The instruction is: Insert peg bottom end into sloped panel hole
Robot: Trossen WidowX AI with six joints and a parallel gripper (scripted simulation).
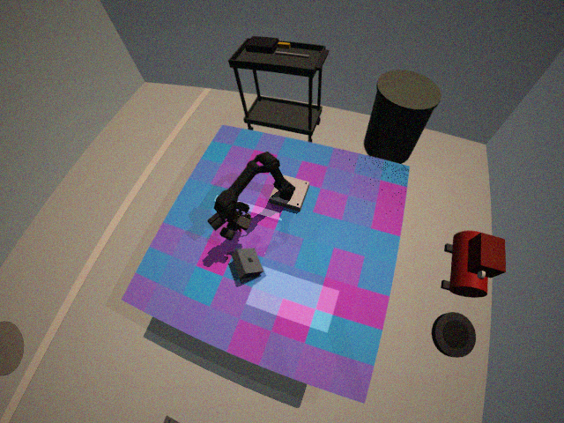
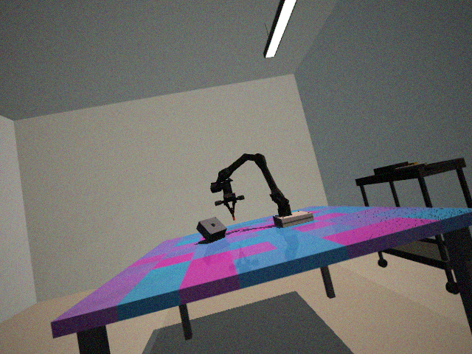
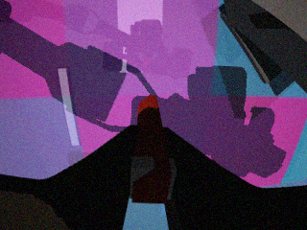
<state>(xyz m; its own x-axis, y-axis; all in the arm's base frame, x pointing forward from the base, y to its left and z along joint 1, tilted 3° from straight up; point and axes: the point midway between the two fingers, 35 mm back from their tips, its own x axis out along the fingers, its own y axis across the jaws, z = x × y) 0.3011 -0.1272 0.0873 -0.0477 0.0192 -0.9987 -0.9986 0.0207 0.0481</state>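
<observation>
Right now my gripper tip is 14 cm short of the grey sloped panel, 11 cm to the right of it and 5 cm above it. Also, from my gripper tip: dark red peg: 2 cm above.
</observation>
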